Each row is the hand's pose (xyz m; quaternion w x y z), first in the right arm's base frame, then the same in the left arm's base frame.
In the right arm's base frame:
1: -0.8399 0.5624 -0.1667 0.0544 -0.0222 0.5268 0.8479
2: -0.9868 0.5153 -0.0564 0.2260 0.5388 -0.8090 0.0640
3: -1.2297 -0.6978 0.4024 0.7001 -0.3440 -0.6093 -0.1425
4: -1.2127 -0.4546 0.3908 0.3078 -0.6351 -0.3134 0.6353
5: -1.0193 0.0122 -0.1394 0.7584 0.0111 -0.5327 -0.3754
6: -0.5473 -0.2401 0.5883 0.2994 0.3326 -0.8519 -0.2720
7: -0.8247 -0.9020 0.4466 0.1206 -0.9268 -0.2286 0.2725
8: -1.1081 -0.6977 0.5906 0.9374 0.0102 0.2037 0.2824
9: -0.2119 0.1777 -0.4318 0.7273 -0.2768 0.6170 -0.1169
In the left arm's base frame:
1: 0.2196 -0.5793 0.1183 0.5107 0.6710 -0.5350 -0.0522
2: 0.1827 -0.6708 0.2802 0.0583 0.6734 0.1350 0.7245
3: 0.1339 -0.1086 1.4730 0.0027 0.0726 -0.7146 0.6958
4: 0.0821 -0.2547 1.2844 0.7831 0.2724 0.3738 -0.4156
5: 0.3858 -0.3536 0.6254 0.3911 0.1594 -0.5406 0.7276
6: -0.3823 0.0741 0.8327 0.2332 0.6980 -0.2179 0.6411
7: -0.0024 0.3212 1.4070 0.6750 0.2432 0.6955 -0.0376
8: -0.0797 -0.0414 1.4801 0.1338 -0.6756 -0.0471 0.7235
9: 0.3263 0.1728 -0.0704 0.3538 -0.8797 -0.2735 0.1618

